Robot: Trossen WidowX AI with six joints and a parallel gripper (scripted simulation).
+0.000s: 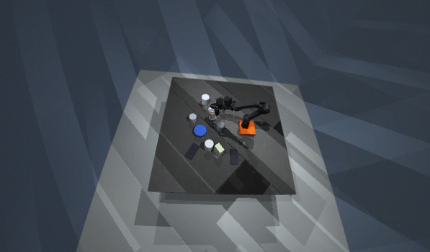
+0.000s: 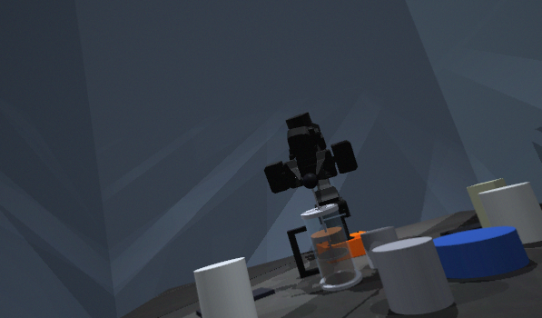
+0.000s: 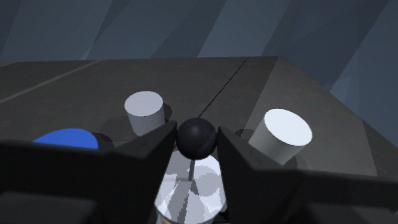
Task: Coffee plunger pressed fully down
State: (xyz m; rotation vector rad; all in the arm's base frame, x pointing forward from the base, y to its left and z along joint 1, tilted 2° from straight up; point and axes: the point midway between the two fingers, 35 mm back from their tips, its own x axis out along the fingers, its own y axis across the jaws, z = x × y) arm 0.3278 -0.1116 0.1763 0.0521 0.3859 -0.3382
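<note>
Now: gripper tip 20 mm past the coffee press, 10 mm to the left of it and 100 mm above it. From my gripper tip the other things lie so: blue disc 100 mm ahead, 190 mm to the left, 170 mm below; then pale block 80 mm behind, 390 mm to the left, 140 mm below.
</note>
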